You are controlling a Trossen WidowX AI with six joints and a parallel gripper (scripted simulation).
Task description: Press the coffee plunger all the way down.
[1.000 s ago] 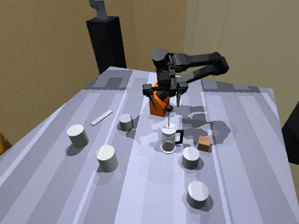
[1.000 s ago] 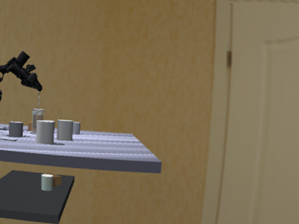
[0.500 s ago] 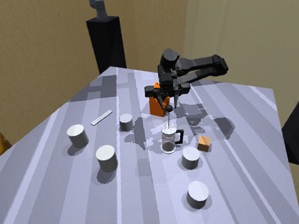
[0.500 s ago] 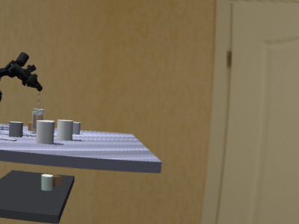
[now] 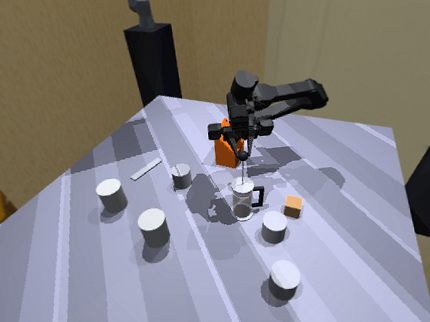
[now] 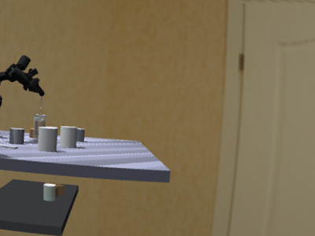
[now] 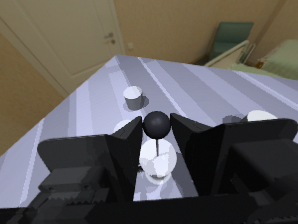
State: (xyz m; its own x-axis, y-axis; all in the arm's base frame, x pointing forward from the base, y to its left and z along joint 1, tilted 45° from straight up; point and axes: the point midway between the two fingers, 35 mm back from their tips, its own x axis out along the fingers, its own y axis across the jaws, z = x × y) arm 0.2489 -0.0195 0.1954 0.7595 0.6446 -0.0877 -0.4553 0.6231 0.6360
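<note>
Right now the glass coffee press is 13 cm below my gripper tip, 1 cm to the left of it and 1 cm behind it. The rest, counted from my gripper tip: flat white strip 45 cm to the right, 25 cm below, 8 cm behind.
</note>
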